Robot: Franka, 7 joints.
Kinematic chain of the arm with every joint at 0, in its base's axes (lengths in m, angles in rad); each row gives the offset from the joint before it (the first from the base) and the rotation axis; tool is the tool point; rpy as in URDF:
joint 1: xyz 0 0 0.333 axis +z
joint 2: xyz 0 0 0 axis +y
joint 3: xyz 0 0 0.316 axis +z
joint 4: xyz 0.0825 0 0 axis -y
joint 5: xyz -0.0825 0 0.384 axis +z
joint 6: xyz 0 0 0 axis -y
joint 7: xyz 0.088 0 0 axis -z
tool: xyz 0 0 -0.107 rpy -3.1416 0 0
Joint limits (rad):
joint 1: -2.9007..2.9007
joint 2: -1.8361..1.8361
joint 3: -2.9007..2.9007
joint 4: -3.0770..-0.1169
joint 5: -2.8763..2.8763
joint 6: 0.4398..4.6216
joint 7: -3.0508..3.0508
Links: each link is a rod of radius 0.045 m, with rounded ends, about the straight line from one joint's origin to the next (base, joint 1, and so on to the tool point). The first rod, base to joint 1, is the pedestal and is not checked.
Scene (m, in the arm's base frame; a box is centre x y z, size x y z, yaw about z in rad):
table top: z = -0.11
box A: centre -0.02 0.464 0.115 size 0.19 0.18 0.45 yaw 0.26
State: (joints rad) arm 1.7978 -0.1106 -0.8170 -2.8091 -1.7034 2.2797 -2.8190
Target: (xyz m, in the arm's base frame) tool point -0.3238 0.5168 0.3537
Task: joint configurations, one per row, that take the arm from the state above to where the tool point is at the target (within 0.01 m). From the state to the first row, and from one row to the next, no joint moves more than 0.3 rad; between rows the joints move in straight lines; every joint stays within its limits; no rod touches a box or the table.
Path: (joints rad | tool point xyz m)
1: 1.5913 -0.0563 -0.9927 -2.5107 -1.6722 2.4338 -2.8654 | 0.3795 0.2584 0.2899
2: 1.3848 -0.0020 -1.1683 -2.2124 -1.6410 2.5879 -2.9117 | 0.5319 0.1358 0.4025
3: 1.1784 0.0522 -1.3440 -1.9140 -1.6098 2.7421 -2.9581 | 0.5990 -0.0491 0.5420
4: 0.9719 0.1065 -1.5197 -1.6157 -1.5786 2.8962 -3.0044 | 0.5609 -0.2266 0.6964
5: 0.7654 0.1608 -1.6953 -1.3173 -1.5474 3.0503 -3.0508 | 0.4479 -0.3316 0.8474
6: 1.0338 0.1742 -1.4527 -1.4355 -1.5764 2.9405 -3.0122 | 0.5903 -0.1063 0.7688
7: 1.3021 0.1876 -1.2101 -1.5536 -1.6054 2.8307 -2.9735 | 0.6055 0.1739 0.6834
8: 1.5705 0.2011 -0.9676 -1.6718 -1.6344 2.7209 -2.9349 | 0.4781 0.4346 0.5950
9: 1.8388 0.2145 -0.7250 -1.7899 -1.6634 2.6112 -2.8963 | 0.2360 0.6029 0.5079
10: 2.1072 0.2279 -0.4824 -1.9081 -1.6924 2.5014 -2.8576 | -0.0575 0.6321 0.4262
11: 2.3756 0.2413 -0.2398 -2.0263 -1.7214 2.3916 -2.8190 | -0.3238 0.5168 0.3537

